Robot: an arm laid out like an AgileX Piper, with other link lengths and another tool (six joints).
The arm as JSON. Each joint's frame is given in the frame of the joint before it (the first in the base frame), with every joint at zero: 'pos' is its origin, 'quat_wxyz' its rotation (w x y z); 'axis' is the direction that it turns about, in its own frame. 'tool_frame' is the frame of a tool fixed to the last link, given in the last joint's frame.
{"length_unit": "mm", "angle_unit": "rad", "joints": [
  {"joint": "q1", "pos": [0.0, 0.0, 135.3], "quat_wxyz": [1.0, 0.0, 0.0, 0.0], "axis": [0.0, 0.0, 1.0]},
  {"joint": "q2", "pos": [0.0, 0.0, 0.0], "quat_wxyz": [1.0, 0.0, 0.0, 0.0], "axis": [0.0, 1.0, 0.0]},
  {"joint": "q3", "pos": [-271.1, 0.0, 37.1], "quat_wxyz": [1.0, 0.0, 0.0, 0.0], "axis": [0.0, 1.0, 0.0]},
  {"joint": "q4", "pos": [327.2, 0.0, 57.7], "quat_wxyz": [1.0, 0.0, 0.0, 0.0], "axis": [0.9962, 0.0, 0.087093]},
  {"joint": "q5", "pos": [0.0, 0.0, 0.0], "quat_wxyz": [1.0, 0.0, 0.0, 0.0], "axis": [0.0, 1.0, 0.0]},
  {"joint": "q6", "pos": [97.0, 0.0, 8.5], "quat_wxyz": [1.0, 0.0, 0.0, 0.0], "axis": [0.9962, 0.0, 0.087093]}
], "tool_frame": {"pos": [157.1, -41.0, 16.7], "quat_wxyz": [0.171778, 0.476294, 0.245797, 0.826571]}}
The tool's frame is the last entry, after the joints.
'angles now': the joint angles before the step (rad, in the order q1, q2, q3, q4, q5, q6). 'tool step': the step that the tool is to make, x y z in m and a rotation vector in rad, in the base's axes. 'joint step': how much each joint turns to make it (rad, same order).
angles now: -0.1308 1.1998 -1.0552 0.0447 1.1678 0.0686
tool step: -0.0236 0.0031 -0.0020 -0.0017 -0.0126 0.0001
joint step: 0.0000 -0.1017 0.0875 0.0000 0.0015 0.0000
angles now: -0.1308 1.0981 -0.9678 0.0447 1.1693 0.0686
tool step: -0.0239 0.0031 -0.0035 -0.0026 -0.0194 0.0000
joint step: -0.0002 -0.1126 0.0930 0.0000 0.0000 -0.0002
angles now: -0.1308 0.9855 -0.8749 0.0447 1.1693 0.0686
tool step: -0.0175 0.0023 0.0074 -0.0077 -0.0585 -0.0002
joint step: 0.0001 -0.1254 0.0703 -0.0001 -0.0039 0.0001
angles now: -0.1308 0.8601 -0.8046 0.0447 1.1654 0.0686
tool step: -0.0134 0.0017 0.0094 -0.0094 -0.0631 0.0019
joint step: -0.0002 -0.1138 0.0518 0.0000 -0.0017 -0.0025
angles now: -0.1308 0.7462 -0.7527 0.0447 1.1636 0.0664
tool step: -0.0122 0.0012 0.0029 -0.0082 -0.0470 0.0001
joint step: 0.0002 -0.0979 0.0526 -0.0019 -0.0024 -0.0002
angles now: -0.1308 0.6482 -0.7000 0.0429 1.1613 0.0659
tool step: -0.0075 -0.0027 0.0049 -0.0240 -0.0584 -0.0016
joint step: 0.0004 -0.0900 0.0465 -0.0158 -0.0175 -0.0013
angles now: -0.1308 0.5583 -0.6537 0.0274 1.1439 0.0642
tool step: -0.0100 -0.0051 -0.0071 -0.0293 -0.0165 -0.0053
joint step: 0.0003 -0.0717 0.0579 -0.0276 -0.0064 0.0004
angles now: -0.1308 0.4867 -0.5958 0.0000 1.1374 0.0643
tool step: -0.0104 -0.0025 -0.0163 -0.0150 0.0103 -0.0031
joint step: -0.0003 -0.0581 0.0662 -0.0163 0.0001 -0.0003
